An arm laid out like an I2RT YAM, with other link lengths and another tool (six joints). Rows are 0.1 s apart.
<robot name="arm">
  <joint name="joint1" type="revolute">
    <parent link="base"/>
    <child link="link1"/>
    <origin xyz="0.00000 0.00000 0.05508" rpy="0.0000 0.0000 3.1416"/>
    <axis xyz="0 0 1"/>
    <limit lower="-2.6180" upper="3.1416"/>
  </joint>
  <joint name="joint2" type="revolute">
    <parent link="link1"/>
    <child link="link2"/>
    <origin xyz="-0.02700 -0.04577 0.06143" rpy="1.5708 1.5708 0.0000"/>
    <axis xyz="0 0 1"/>
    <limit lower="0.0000" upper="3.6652"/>
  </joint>
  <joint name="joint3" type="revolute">
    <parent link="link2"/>
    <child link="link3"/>
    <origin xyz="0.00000 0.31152 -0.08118" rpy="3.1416 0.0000 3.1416"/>
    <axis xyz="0 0 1"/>
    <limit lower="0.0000" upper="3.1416"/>
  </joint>
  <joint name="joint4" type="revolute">
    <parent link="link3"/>
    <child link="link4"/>
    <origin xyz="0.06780 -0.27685 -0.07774" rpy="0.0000 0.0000 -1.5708"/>
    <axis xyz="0 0 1"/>
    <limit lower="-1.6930" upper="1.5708"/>
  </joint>
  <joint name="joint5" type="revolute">
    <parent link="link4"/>
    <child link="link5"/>
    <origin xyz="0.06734 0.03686 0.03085" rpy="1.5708 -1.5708 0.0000"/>
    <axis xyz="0 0 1"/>
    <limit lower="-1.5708" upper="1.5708"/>
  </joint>
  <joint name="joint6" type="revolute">
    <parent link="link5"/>
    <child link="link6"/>
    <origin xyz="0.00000 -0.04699 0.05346" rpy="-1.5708 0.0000 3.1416"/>
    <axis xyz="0 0 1"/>
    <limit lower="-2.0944" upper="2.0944"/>
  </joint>
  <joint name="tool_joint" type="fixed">
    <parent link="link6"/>
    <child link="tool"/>
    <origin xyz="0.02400 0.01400 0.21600" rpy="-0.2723 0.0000 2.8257"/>
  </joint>
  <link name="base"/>
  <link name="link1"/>
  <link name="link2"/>
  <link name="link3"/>
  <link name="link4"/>
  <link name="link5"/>
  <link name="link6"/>
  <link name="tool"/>
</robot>
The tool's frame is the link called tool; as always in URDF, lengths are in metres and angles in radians.
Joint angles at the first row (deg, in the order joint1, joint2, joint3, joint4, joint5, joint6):
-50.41, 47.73, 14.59, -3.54, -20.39, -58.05
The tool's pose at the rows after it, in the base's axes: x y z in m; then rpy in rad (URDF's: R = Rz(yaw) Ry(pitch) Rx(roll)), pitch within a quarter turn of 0, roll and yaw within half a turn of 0:
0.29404, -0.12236, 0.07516, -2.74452, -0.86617, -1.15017
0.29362, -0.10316, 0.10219, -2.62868, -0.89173, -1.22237
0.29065, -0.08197, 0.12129, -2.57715, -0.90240, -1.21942
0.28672, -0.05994, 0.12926, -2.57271, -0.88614, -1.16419
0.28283, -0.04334, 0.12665, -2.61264, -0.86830, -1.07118
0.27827, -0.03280, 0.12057, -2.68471, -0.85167, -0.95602
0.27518, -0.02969, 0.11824, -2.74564, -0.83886, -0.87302
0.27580, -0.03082, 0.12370, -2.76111, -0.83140, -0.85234
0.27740, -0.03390, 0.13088, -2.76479, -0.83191, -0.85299
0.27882, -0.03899, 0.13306, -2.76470, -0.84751, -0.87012
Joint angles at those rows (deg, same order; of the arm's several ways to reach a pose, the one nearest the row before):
-50.23, 35.66, 15.47, -14.17, -25.85, -60.69
-49.75, 27.31, 16.16, -19.12, -28.19, -57.60
-49.39, 22.32, 18.19, -24.76, -30.78, -57.29
-49.24, 20.79, 20.42, -30.11, -33.79, -58.70
-49.13, 21.75, 21.93, -33.99, -36.11, -62.14
-49.13, 24.42, 23.62, -37.42, -37.43, -67.22
-49.13, 27.19, 25.48, -39.77, -37.63, -71.15
-49.13, 29.12, 27.36, -40.76, -37.62, -72.15
-49.13, 30.27, 28.94, -41.13, -37.38, -72.12
-49.10, 29.73, 28.74, -40.08, -36.63, -71.28

